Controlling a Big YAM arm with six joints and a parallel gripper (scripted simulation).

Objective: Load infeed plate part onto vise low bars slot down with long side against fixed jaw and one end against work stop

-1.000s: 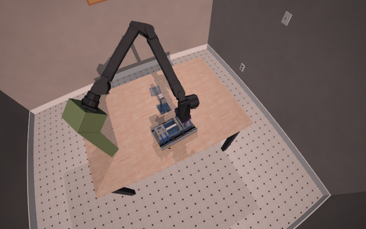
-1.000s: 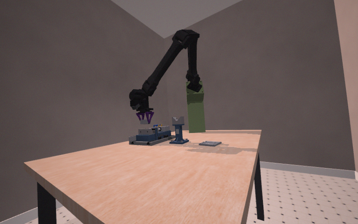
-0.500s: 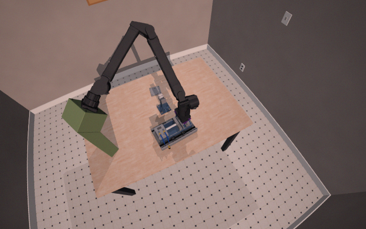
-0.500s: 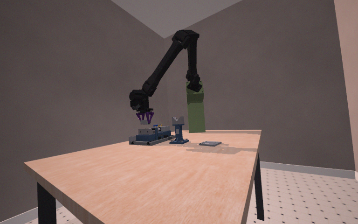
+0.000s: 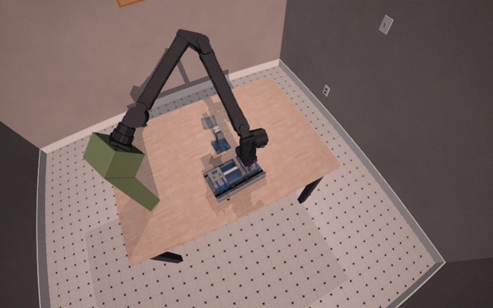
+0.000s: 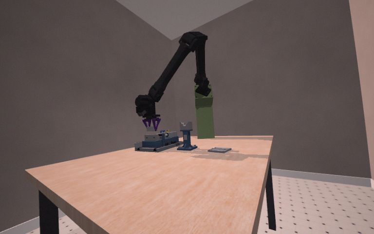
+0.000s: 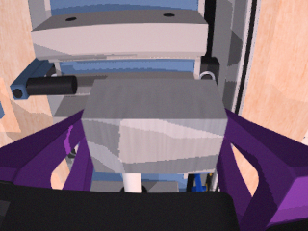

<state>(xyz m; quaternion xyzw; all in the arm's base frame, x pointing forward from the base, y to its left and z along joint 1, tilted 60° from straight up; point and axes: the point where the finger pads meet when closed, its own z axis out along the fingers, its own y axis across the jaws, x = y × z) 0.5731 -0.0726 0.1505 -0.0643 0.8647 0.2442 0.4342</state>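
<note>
My gripper is now 5 cm above the fixed jaw, 3 cm to the right of it and 2 cm short of it. Round my hand: work stop rod: 6 cm to the left, 4 cm below, 3 cm behind; moving jaw: 5 cm below, 4 cm behind; part: 1 cm below.
</note>
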